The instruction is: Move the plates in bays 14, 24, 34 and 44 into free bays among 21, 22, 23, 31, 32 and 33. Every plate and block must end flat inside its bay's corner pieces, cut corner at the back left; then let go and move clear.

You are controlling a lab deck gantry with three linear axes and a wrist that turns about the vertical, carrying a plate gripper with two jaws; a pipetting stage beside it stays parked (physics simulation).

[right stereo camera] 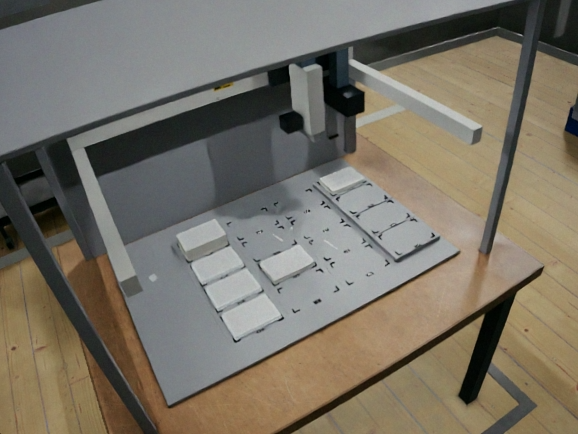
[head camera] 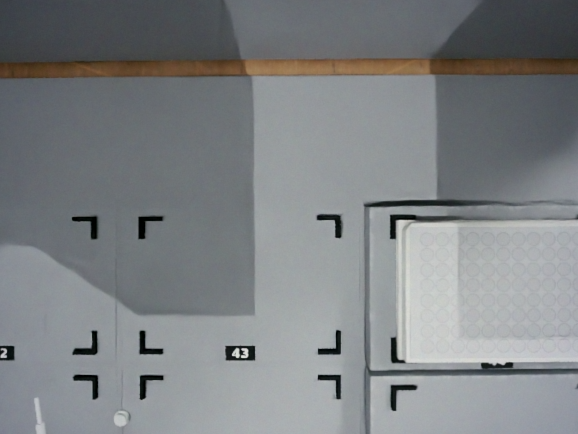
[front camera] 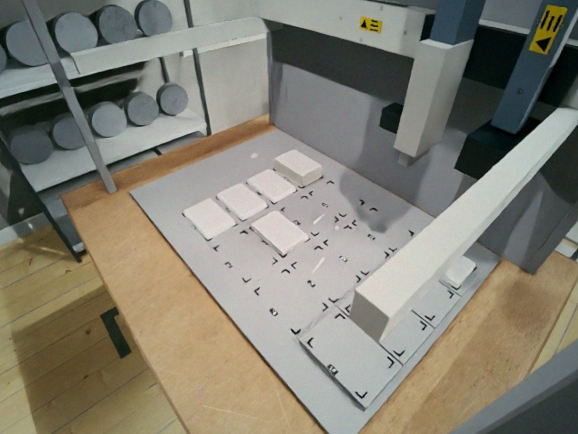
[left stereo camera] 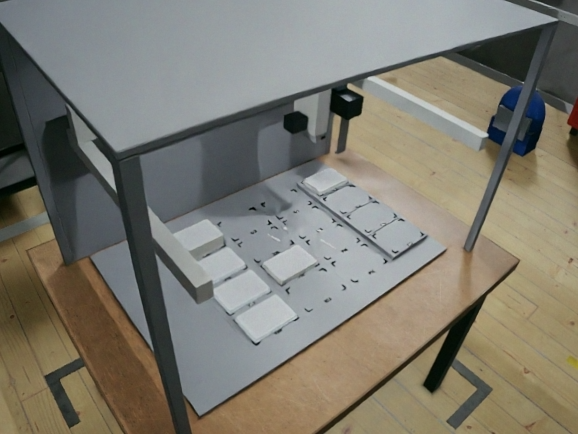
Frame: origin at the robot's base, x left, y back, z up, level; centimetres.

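Seen in the pictures: gripper, fingertip midpoint: (right stereo camera: 341,143) (left stereo camera: 330,145); robot's base, link origin: (right stereo camera: 236,341) (front camera: 183,214) (left stereo camera: 255,344).
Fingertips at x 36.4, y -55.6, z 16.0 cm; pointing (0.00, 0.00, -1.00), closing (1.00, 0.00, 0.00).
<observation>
Offsets run from my fingertips to a thing's top centre.
My gripper (left stereo camera: 331,144) (right stereo camera: 341,144) hangs high at the back right, jaws apart and empty; the front beam hides its jaws in the front view. A white plate @[dy +0.0, dx +0.0, dz -13.1 cm] (front camera: 461,272) (head camera: 500,295) (left stereo camera: 325,180) (right stereo camera: 342,179) lies on the raised strip in bay 44. Bays 14, 24 and 34 are empty. Bay 22 holds a plate @[dy +32.8, dx -21.4, dz -14.5 cm] (front camera: 280,232) (left stereo camera: 290,263) (right stereo camera: 288,262). Bay 21 holds a plate @[dy +49.2, dx -21.4, dz -14.5 cm] (front camera: 242,201) (left stereo camera: 242,291) (right stereo camera: 233,288), bay 31 another @[dy +49.2, dx -10.7, dz -14.5 cm] (front camera: 271,185) (right stereo camera: 218,265). These look flat; cut corners are too small to tell.
A tall white block @[dy +49.2, dx +0.0, dz -11.8 cm] (front camera: 298,166) (right stereo camera: 202,239) stands in bay 41, and a plate @[dy +49.2, dx -32.1, dz -14.5 cm] (front camera: 208,218) (left stereo camera: 266,317) (right stereo camera: 251,316) lies in bay 11. The pipetting stage (front camera: 435,95) (right stereo camera: 307,97) hangs beside my gripper. White side beams (front camera: 450,215) (left stereo camera: 425,112) run forward above the table.
</observation>
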